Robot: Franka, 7 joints.
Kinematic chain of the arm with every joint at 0, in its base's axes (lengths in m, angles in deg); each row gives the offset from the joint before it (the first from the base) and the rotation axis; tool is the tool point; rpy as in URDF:
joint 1: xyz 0 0 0.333 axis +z
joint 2: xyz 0 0 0 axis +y
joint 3: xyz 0 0 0.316 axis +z
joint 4: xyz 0.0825 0 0 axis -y
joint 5: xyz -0.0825 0 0.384 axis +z
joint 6: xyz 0 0 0 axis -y
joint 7: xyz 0.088 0 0 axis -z
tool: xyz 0 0 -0.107 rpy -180 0 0
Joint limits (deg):
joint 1: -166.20..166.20
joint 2: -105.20..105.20
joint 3: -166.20..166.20
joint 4: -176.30..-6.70
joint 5: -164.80..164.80
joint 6: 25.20..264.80
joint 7: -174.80..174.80
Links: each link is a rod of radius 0.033 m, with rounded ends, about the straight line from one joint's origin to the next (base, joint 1, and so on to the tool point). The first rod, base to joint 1, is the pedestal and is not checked.
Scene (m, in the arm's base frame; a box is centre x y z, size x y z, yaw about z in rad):
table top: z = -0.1
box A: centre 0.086 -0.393 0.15 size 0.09 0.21 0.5 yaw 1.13
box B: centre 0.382 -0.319 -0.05 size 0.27 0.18 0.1 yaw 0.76
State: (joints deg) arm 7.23 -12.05 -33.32 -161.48 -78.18 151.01 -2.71
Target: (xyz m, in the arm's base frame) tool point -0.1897 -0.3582 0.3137
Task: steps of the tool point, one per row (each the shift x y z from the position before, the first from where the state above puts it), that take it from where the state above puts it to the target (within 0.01 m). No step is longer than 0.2 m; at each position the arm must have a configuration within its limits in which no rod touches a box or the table.
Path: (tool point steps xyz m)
1: 0.0317 -0.1141 0.0833
2: -0.0241 -0.1248 0.1041
3: -0.0847 -0.1054 0.1182
4: -0.1325 -0.0569 0.1220
5: -0.0999 -0.0026 -0.0880
6: -0.0934 0.0305 -0.0947
7: -0.0738 0.0590 -0.0937
8: -0.0456 0.0764 -0.0849

